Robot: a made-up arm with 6 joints. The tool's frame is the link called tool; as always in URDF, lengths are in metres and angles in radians. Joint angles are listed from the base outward.
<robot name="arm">
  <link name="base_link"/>
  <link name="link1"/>
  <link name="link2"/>
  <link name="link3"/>
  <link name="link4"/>
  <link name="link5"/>
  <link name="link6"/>
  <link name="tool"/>
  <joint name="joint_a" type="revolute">
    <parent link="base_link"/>
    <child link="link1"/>
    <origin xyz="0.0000 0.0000 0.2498" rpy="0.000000 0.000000 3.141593"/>
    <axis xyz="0 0 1"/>
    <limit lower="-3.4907" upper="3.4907"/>
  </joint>
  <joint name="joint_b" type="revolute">
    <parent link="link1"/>
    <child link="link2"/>
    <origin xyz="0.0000 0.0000 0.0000" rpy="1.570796 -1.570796 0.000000"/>
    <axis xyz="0 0 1"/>
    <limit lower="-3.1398" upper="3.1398"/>
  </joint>
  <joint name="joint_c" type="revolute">
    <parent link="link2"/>
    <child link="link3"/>
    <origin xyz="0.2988 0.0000 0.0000" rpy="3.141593 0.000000 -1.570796"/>
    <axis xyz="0 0 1"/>
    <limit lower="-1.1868" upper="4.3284"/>
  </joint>
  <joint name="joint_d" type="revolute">
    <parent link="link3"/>
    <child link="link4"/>
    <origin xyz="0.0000 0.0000 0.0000" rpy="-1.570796 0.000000 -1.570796"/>
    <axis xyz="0 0 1"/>
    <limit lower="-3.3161" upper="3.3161"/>
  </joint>
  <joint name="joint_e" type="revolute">
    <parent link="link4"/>
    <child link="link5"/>
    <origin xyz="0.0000 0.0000 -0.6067" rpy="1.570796 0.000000 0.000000"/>
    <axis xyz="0 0 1"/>
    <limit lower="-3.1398" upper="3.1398"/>
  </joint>
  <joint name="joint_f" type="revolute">
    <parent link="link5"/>
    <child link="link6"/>
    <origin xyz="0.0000 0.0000 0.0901" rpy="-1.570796 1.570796 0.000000"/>
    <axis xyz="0 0 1"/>
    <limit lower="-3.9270" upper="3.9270"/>
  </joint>
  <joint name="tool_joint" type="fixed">
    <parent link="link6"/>
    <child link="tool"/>
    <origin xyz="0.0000 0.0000 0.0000" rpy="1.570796 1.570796 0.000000"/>
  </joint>
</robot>
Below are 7 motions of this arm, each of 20 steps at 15 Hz.
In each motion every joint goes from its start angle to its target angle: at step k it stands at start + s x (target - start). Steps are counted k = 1, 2, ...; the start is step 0. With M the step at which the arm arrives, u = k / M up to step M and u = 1 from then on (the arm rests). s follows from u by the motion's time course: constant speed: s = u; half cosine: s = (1 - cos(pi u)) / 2; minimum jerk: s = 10 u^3 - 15 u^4 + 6 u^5.
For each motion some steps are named. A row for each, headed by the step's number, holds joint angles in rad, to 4 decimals.
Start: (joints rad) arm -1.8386 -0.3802 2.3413 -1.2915 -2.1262 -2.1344
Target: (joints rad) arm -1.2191 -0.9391 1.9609 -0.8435 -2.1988 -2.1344
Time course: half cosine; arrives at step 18
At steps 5, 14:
5: -1.7280 -0.4800 2.2734 -1.2115 -2.1392 -2.1344
14: -1.2916 -0.8737 2.0054 -0.8959 -2.1903 -2.1344

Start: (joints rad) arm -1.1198 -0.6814 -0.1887 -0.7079 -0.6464 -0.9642
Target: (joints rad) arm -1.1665 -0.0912 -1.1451 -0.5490 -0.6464 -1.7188
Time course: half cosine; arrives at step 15
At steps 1, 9, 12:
1: -1.1203 -0.6750 -0.1991 -0.7062 -0.6464 -0.9724
9: -1.1504 -0.2951 -0.8147 -0.6039 -0.6464 -1.4581
12: -1.1620 -0.1476 -1.0538 -0.5642 -0.6464 -1.6467

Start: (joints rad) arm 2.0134 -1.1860 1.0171 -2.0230 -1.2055 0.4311
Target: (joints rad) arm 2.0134 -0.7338 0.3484 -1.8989 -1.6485 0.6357
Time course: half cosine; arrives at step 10
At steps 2, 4, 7, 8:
2: 2.0134 -1.1428 0.9532 -2.0111 -1.2478 0.4506
4: 2.0134 -1.0298 0.7861 -1.9801 -1.3586 0.5018
7: 2.0134 -0.8270 0.4862 -1.9245 -1.5572 0.5935
8: 2.0134 -0.7770 0.4123 -1.9108 -1.6062 0.6162

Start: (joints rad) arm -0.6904 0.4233 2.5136 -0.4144 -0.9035 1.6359
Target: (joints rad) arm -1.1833 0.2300 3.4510 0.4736 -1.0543 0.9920
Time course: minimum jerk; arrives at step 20
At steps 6, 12, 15, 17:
6: -0.7708 0.3918 2.6665 -0.2696 -0.9281 1.5309
12: -1.0268 0.2914 3.1534 0.1917 -1.0064 1.1964
15: -1.1323 0.2500 3.3540 0.3817 -1.0387 1.0587
17: -1.1702 0.2351 3.4261 0.4500 -1.0503 1.0091

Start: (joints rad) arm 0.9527 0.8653 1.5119 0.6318 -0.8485 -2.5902
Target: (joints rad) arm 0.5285 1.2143 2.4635 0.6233 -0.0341 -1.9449
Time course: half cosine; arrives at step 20
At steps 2, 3, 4, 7, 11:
2: 0.9423 0.8738 1.5352 0.6316 -0.8286 -2.5744
3: 0.9296 0.8843 1.5638 0.6313 -0.8041 -2.5550
4: 0.9122 0.8986 1.6028 0.6310 -0.7707 -2.5286
7: 0.8369 0.9606 1.7717 0.6295 -0.6262 -2.4140
11: 0.7074 1.0671 2.0621 0.6269 -0.3776 -2.2171

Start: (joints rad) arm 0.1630 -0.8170 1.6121 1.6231 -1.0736 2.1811
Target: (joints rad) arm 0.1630 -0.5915 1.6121 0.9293 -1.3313 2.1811
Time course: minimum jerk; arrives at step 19
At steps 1, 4, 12, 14, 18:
1: 0.1630 -0.8167 1.6121 1.6222 -1.0739 2.1811
4: 0.1630 -0.8020 1.6121 1.5771 -1.0907 2.1811
12: 0.1630 -0.6511 1.6121 1.1128 -1.2632 2.1811
14: 0.1630 -0.6181 1.6121 1.0111 -1.3009 2.1811
18: 0.1630 -0.5918 1.6121 0.9302 -1.3310 2.1811

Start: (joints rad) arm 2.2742 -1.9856 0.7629 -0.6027 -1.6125 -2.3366
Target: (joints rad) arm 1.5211 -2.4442 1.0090 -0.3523 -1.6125 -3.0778
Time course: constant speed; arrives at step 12
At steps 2, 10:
2: 2.1487 -2.0620 0.8039 -0.5610 -1.6125 -2.4601
10: 1.6466 -2.3678 0.9680 -0.3940 -1.6125 -2.9543

